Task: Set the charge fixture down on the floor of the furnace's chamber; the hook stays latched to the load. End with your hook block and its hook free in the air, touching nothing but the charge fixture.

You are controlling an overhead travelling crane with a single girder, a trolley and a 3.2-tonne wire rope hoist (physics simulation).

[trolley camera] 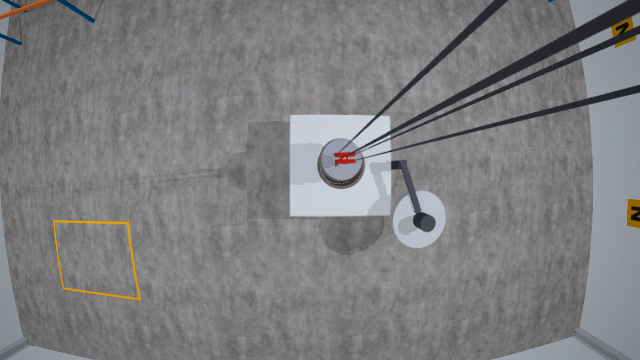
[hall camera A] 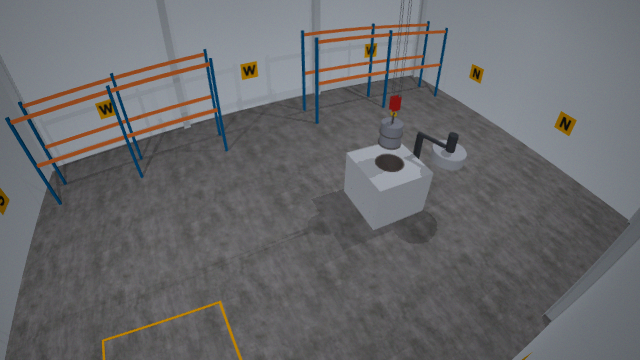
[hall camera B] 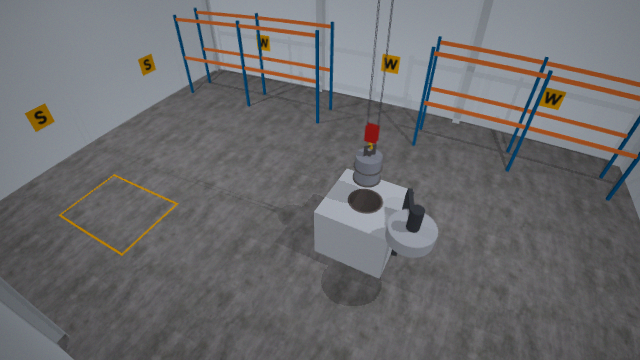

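Note:
The charge fixture (hall camera A: 391, 135) (hall camera B: 368, 167) (trolley camera: 332, 167), a grey ribbed cylinder, hangs upright in the air from my hook (hall camera A: 394, 114) (hall camera B: 370, 146) (trolley camera: 345, 158) under the red hook block (hall camera A: 395, 103) (hall camera B: 371, 133). The hook is latched to it. The furnace (hall camera A: 400, 202) (hall camera B: 347, 245) (trolley camera: 305, 202) is a white box with a round dark chamber opening (hall camera A: 389, 163) (hall camera B: 365, 201) in its top. The fixture's underside is above the furnace top. In the trolley camera the fixture covers most of the opening, whose dark rim shows along the lower side. The chamber floor is hidden.
The furnace's round lid (hall camera A: 448, 159) (hall camera B: 411, 243) (trolley camera: 432, 206) is swung aside on a dark arm (hall camera A: 431, 139) (trolley camera: 410, 185). Blue and orange racks (hall camera A: 317, 80) (hall camera B: 317, 77) stand along the W wall. A yellow outlined square (hall camera A: 162, 321) (hall camera B: 150, 229) (trolley camera: 91, 222) is marked on the floor.

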